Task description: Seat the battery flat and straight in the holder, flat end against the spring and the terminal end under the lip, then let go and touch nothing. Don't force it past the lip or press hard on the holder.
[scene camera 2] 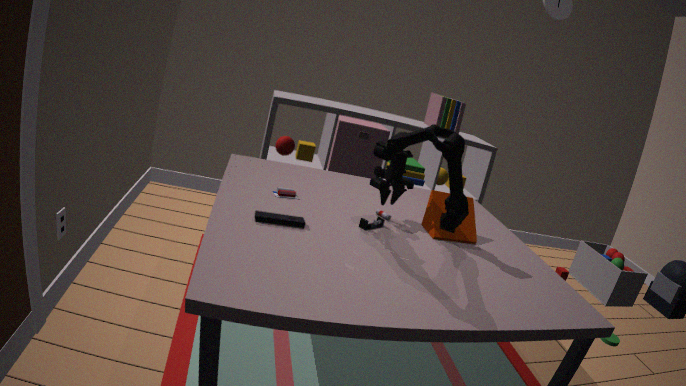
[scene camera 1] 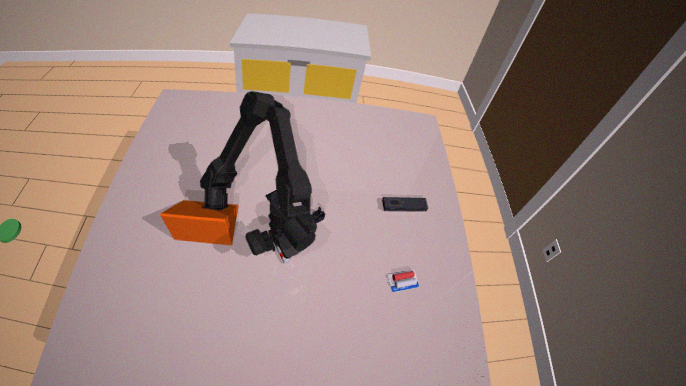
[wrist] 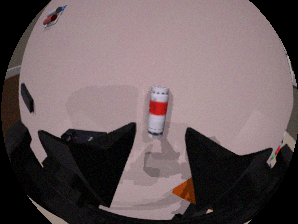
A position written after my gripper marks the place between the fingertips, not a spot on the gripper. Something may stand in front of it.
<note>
In view: my gripper (scene camera 1: 281, 246) and a battery (wrist: 159, 99).
My gripper shows as well in scene camera 2 (scene camera 2: 386, 204) and in the wrist view (wrist: 161, 129).
</note>
